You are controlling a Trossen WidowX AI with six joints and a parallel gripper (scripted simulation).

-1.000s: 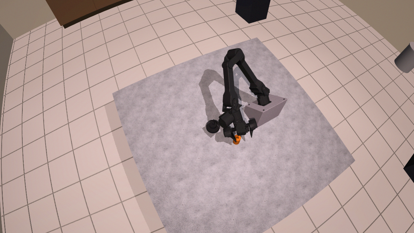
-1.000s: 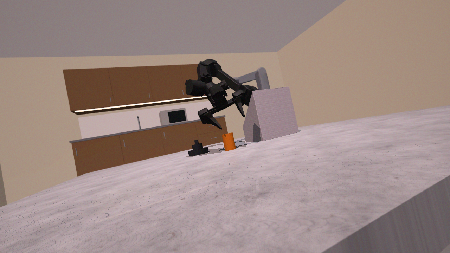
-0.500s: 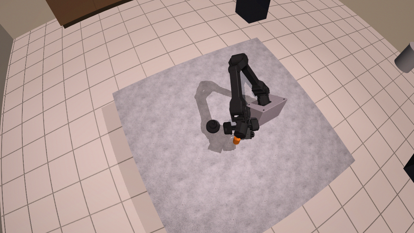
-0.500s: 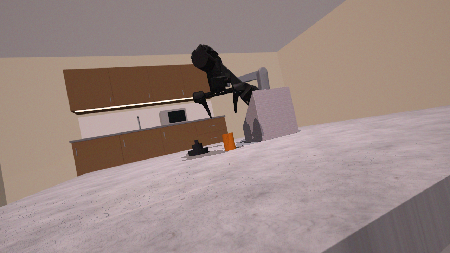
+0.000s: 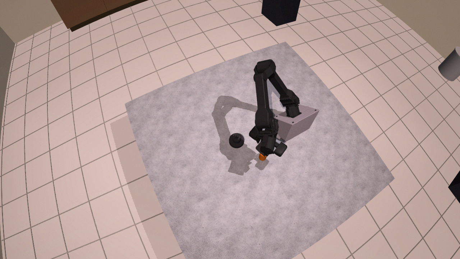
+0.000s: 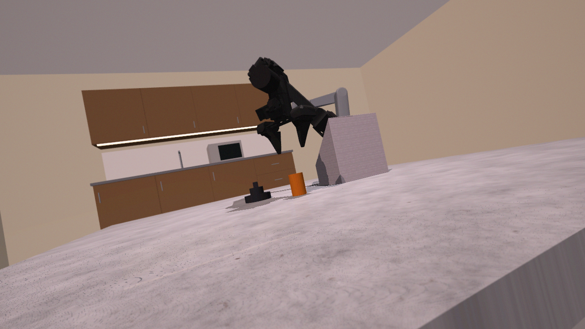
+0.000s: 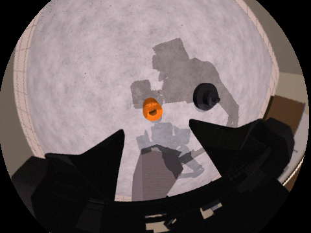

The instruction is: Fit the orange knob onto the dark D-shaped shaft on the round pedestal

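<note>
Right now my gripper tip is 10 cm above the orange knob. From my gripper tip the other things lie so: dark round pedestal (16 cm to the right, 10 cm below, 7 cm ahead).
</note>
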